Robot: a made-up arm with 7 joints. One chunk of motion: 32 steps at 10 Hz.
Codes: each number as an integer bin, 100 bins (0 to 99) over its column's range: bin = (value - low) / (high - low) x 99, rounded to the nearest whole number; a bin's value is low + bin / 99 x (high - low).
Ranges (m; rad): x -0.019..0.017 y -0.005..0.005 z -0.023..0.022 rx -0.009..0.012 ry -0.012..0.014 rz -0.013..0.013
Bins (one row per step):
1: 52 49 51 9 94 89
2: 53 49 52 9 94 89
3: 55 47 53 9 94 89
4: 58 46 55 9 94 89
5: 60 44 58 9 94 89
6: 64 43 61 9 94 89
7: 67 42 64 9 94 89
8: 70 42 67 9 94 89
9: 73 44 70 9 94 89
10: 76 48 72 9 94 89
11: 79 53 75 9 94 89
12: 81 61 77 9 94 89
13: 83 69 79 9 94 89
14: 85 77 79 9 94 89
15: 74 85 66 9 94 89
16: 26 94 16 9 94 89
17: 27 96 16 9 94 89
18: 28 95 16 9 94 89
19: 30 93 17 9 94 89
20: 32 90 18 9 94 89
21: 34 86 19 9 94 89
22: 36 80 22 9 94 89
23: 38 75 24 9 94 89
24: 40 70 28 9 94 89
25: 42 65 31 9 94 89
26: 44 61 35 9 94 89
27: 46 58 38 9 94 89
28: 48 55 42 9 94 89
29: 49 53 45 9 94 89
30: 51 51 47 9 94 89
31: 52 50 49 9 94 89
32: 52 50 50 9 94 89
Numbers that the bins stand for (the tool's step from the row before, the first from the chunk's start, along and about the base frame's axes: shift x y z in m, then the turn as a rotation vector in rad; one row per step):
1: -0.00009 -0.00005 0.00018 -0.00709 0.01269 0.01037
2: 0.00027 -0.00005 0.00064 -0.00709 0.01269 0.01037
3: 0.00100 -0.00025 0.00109 -0.00709 0.01269 0.01037
4: 0.00209 -0.00035 0.00200 -0.00709 0.01269 0.01037
5: 0.00282 -0.00056 0.00336 -0.00709 0.01269 0.01037
6: 0.00427 -0.00066 0.00473 -0.00709 0.01269 0.01037
7: 0.00536 -0.00076 0.00609 -0.00709 0.01269 0.01037
8: 0.00645 -0.00076 0.00745 -0.00709 0.01269 0.01037
9: 0.00755 -0.00056 0.00882 -0.00709 0.01269 0.01037
10: 0.00864 -0.00015 0.00973 -0.00709 0.01269 0.01037
11: 0.00973 0.00035 0.01109 -0.00709 0.01269 0.01037
12: 0.01045 0.00116 0.01200 -0.00709 0.01269 0.01037
13: 0.01118 0.00197 0.01291 -0.00709 0.01269 0.01037
14: 0.01191 0.00278 0.01291 -0.00709 0.01269 0.01037
15: 0.00791 0.00359 0.00700 -0.00709 0.01269 0.01037
16: -0.00955 0.00449 -0.01573 -0.00709 0.01269 0.01037
17: -0.00918 0.00470 -0.01573 -0.00709 0.01269 0.01037
18: -0.00882 0.00460 -0.01573 -0.00709 0.01269 0.01037
19: -0.00809 0.00439 -0.01527 -0.00709 0.01269 0.01037
20: -0.00736 0.00409 -0.01482 -0.00709 0.01269 0.01037
21: -0.00664 0.00369 -0.01436 -0.00709 0.01269 0.01037
22: -0.00591 0.00308 -0.01300 -0.00709 0.01269 0.01037
23: -0.00518 0.00258 -0.01209 -0.00709 0.01269 0.01037
24: -0.00445 0.00207 -0.01027 -0.00709 0.01269 0.01037
25: -0.00373 0.00157 -0.00891 -0.00709 0.01269 0.01037
26: -0.00300 0.00116 -0.00709 -0.00709 0.01269 0.01037
27: -0.00227 0.00086 -0.00573 -0.00709 0.01269 0.01037
28: -0.00155 0.00056 -0.00391 -0.00709 0.01269 0.01037
29: -0.00118 0.00035 -0.00255 -0.00709 0.01269 0.01037
30: -0.00045 0.00015 -0.00164 -0.00709 0.01269 0.01037
31: -0.00009 0.00005 -0.00073 -0.00709 0.01269 0.01037
32: -0.00009 0.00005 -0.00027 -0.00709 0.01269 0.01037

